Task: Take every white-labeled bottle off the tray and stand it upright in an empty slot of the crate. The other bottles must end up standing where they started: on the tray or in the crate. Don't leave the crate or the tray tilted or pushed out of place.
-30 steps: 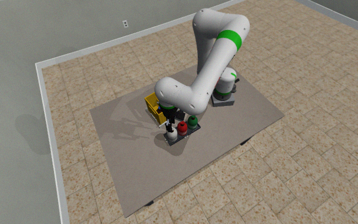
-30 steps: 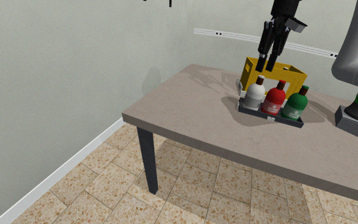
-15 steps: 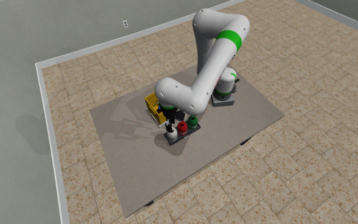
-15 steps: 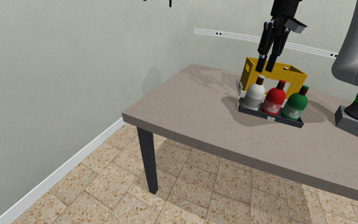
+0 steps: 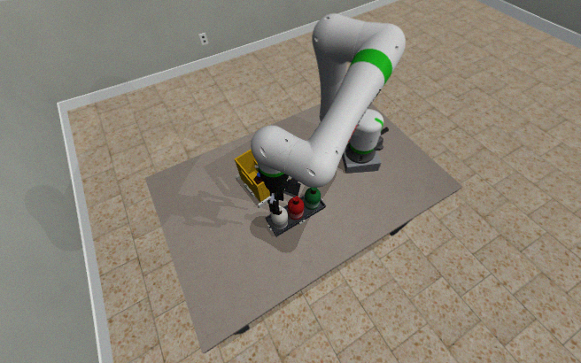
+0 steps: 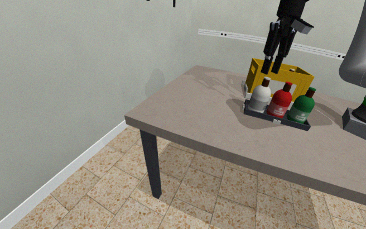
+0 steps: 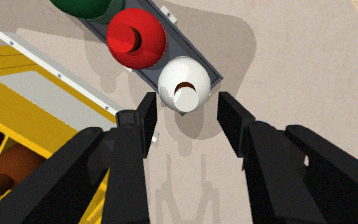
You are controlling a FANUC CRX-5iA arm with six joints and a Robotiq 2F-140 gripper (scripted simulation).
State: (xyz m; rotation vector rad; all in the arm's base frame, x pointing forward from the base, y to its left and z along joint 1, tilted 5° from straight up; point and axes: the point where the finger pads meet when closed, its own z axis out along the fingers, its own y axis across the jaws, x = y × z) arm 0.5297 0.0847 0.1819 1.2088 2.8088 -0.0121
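Now: the white bottle 130 mm below my hand. Also, from my hand: green bottle: 180 mm behind, 130 mm below; dark tray: 200 mm below, 90 mm behind; red bottle: 130 mm below, 90 mm behind.
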